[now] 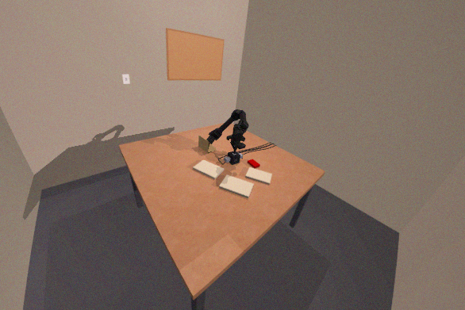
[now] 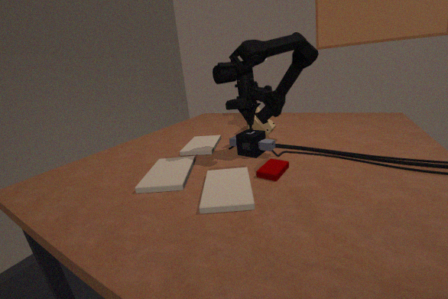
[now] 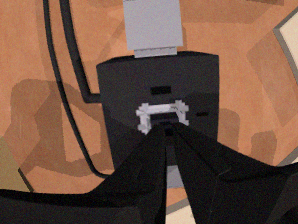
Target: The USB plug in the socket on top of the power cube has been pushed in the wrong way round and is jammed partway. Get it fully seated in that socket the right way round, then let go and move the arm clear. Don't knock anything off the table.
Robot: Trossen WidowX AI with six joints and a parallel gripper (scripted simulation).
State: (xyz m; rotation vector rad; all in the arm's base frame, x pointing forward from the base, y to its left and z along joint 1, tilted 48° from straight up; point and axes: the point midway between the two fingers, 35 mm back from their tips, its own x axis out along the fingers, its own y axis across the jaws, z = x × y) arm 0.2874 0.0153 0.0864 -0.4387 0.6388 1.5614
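Now: the USB socket 4 cm below my gripper tip. From my gripper tip the other things lie so: red block: 12 cm ahead, 12 cm to the left, 10 cm below.
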